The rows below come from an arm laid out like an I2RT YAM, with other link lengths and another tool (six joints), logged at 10 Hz.
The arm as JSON. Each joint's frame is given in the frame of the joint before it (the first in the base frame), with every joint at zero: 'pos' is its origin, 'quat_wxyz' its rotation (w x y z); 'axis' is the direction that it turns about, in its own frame. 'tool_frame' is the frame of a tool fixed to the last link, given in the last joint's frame.
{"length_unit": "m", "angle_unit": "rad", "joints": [
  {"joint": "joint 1", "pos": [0.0, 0.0, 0.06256], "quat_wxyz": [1.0, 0.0, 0.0, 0.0], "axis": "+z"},
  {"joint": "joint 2", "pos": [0.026, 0.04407, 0.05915], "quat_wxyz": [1.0, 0.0, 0.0, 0.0], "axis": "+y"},
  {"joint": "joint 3", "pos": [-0.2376, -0.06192, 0.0], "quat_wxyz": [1.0, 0.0, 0.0, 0.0], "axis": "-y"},
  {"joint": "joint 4", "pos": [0.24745, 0.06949, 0.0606], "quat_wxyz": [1.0, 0.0, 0.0, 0.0], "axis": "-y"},
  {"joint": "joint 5", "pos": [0.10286, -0.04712, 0.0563], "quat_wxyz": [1.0, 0.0, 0.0, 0.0], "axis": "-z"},
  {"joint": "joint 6", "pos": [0.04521, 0.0, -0.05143], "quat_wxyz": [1.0, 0.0, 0.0, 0.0], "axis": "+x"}
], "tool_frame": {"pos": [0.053, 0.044, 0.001], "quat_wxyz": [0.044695, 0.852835, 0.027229, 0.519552]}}
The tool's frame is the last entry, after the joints.
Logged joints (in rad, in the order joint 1, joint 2, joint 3, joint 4, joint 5, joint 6), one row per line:
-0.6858, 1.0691, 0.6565, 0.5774, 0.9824, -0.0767
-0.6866, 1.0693, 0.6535, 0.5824, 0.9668, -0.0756
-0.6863, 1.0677, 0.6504, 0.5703, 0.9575, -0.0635
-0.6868, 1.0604, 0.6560, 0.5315, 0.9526, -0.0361
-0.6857, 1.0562, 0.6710, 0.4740, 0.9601, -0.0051
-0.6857, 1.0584, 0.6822, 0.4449, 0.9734, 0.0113
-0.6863, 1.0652, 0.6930, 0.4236, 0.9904, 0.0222
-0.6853, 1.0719, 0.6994, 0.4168, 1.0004, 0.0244
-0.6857, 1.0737, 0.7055, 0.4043, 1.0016, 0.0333
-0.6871, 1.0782, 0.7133, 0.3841, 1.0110, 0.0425
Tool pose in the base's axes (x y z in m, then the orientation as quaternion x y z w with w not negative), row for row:
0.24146, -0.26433, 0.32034, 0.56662, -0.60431, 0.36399, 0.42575
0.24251, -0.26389, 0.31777, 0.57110, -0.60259, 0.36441, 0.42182
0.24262, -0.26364, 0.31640, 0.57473, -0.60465, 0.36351, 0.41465
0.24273, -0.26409, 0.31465, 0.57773, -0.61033, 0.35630, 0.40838
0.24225, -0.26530, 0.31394, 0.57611, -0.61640, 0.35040, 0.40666
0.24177, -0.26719, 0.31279, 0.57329, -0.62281, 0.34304, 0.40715
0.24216, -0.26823, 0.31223, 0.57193, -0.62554, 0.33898, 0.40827
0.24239, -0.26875, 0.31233, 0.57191, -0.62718, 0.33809, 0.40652
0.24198, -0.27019, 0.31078, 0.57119, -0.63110, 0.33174, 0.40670
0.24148, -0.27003, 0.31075, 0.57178, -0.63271, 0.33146, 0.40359
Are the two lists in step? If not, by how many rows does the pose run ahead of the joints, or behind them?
The pose runs 1 row ahead of the joints: the pose in row i belongs to the joints in row i + 1.
